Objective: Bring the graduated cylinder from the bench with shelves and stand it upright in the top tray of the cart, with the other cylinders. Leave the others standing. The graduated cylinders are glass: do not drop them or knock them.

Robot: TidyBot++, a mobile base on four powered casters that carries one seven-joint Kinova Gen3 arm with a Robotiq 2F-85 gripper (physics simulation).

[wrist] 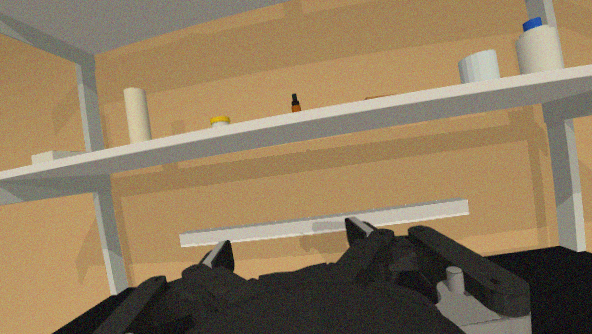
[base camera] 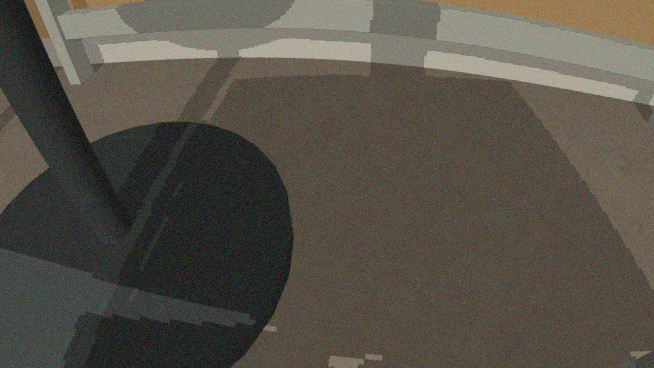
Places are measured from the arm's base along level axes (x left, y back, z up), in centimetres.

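Where they show: gripper, between the fingertips: [wrist: 290, 241].
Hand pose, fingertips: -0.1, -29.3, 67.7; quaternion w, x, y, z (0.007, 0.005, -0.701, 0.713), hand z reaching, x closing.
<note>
Things, the pixels of their top centre, and the offset from my fingertips, as dx, dy, dz. Level surfaces: height alone.
- black bench top, height of its surface: dz -31.2
- cream cylinder, centre of its top: [wrist: 134, 91] +36.6, -43.4, +32.3
- yellow-capped jar, centre of its top: [wrist: 219, 118] +13.8, -40.8, +20.5
- small dark-topped bottle, centre of its top: [wrist: 294, 94] -6.5, -38.8, +23.7
- pale beaker, centre of its top: [wrist: 476, 57] -47.9, -26.6, +23.5
- blue-capped white bottle, centre of its top: [wrist: 531, 21] -67.8, -28.0, +32.3
My gripper [wrist: 290, 241] is open in the wrist view, with nothing between its fingers. It faces the bench with shelves, whose long pale shelf [wrist: 325, 121] crosses the view above the fingers. Part of the black bench top [wrist: 555, 275] shows at the lower right, behind the gripper. The graduated cylinder, the cart and the other cylinders do not show in either view.
On the shelf stand a cream cylinder [wrist: 137, 116], a yellow-capped jar [wrist: 220, 121], a small dark-topped bottle [wrist: 295, 104], a pale beaker [wrist: 480, 67] and a blue-capped white bottle [wrist: 541, 50]. A white bar [wrist: 260, 232] lies beyond the fingers. A dark pole [base camera: 55, 110] crosses the base view.
</note>
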